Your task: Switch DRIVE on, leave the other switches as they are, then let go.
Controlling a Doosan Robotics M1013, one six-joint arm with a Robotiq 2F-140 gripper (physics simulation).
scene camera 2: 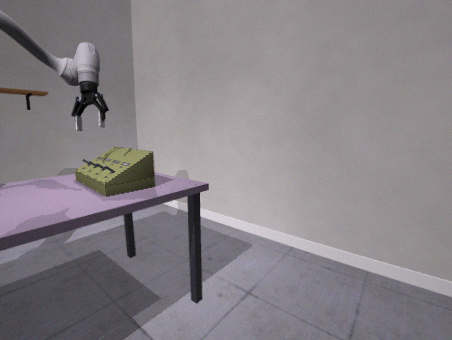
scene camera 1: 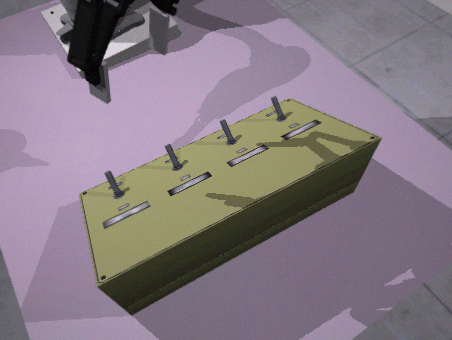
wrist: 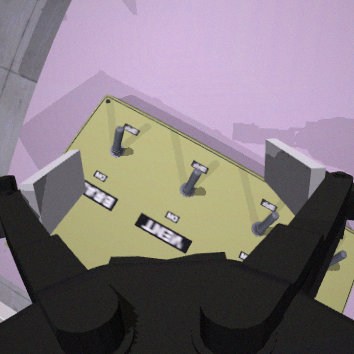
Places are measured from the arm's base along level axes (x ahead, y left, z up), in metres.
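Pixels of known places: gripper, fingertip midpoint: [scene camera 2: 90, 128] [scene camera 1: 131, 72] [wrist: 172, 164].
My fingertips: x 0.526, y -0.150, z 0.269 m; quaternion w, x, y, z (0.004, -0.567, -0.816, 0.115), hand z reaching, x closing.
Note:
For each thing: its middle in the pictures, then the offset to it from my fingertips. Level surfaces: height alone.
- olive switch box at the middle of its body: [wrist: 199, 242] [scene camera 1: 223, 189] [scene camera 2: 114, 171] 0.138 m ahead, 0.054 m left, 0.238 m down
- VENT lever at the middle of its body: [wrist: 191, 180] [scene camera 1: 172, 155] 0.038 m ahead, 0.011 m left, 0.190 m down
- leftmost lever at the middle of its body: [wrist: 117, 139] [scene camera 1: 112, 182] 0.017 m ahead, 0.107 m right, 0.190 m down
- third lever at the middle of its body: [wrist: 266, 222] [scene camera 1: 226, 130] 0.060 m ahead, 0.129 m left, 0.190 m down
- rightmost lever at the middle of its body: [wrist: 333, 259] [scene camera 1: 277, 107] 0.081 m ahead, 0.247 m left, 0.190 m down
- pink table at its surface level: 0.303 m down
The olive switch box [scene camera 1: 260, 205] [scene camera 2: 135, 176] [wrist: 145, 180] stands on the table. Its levers all lean alike toward their OFF marks. The VENT lever [scene camera 1: 174, 157] [wrist: 192, 182] is second from the left; the leftmost lever [scene camera 1: 114, 184] [wrist: 118, 141] has a label partly hidden, starting "BRA". The labels of the third lever [scene camera 1: 227, 132] [wrist: 266, 224] and the rightmost lever [scene camera 1: 277, 109] [wrist: 339, 258] are unreadable or hidden, so I cannot tell which is DRIVE. My gripper [scene camera 1: 132, 75] [scene camera 2: 90, 125] [wrist: 172, 164] is open and empty, above the box's lever side and touching no lever.
The pink table [scene camera 1: 45, 100] [scene camera 2: 45, 200] [wrist: 200, 60] carries the box near its end. The arm's pale base plate [scene camera 1: 125, 56] is at the top left of the first scene view. A wooden rail [scene camera 2: 17, 91] is on the wall behind the arm.

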